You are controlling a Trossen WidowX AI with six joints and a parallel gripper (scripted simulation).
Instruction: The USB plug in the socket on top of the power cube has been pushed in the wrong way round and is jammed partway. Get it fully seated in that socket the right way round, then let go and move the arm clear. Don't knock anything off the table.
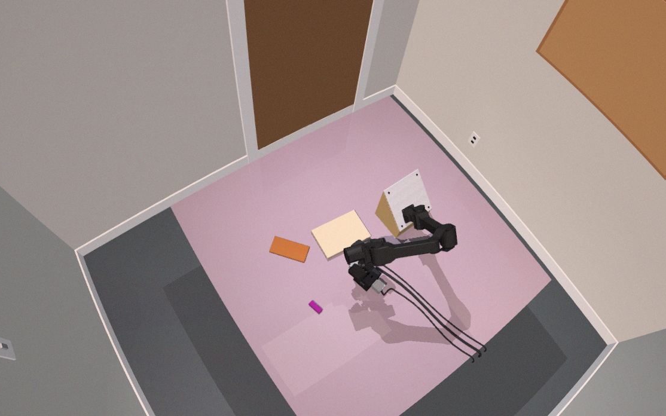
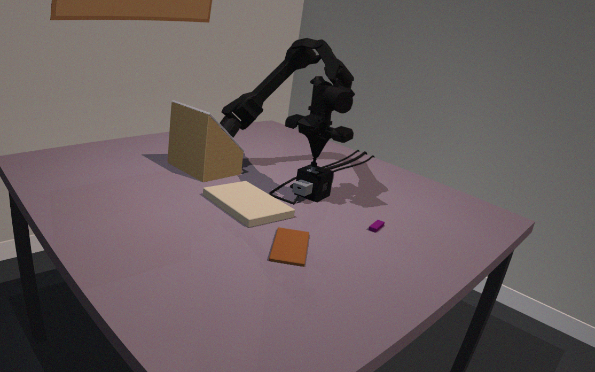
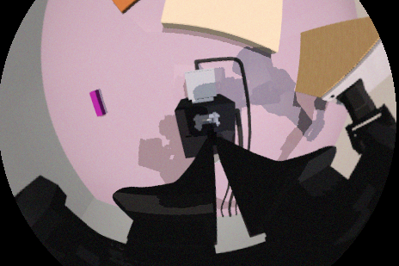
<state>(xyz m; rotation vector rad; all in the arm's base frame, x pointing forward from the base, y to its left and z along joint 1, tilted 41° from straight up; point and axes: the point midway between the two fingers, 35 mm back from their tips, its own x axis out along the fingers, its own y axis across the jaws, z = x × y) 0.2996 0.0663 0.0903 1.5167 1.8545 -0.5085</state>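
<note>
Right now the USB plug is 2 cm below my gripper tip. From my gripper tip the other things lie so: magenta block: 24 cm ahead, 11 cm below, 1 cm to the left; cream slab: 21 cm to the right, 11 cm below, 2 cm behind; orange pad: 26 cm to the right, 20 cm ahead, 11 cm below.
</note>
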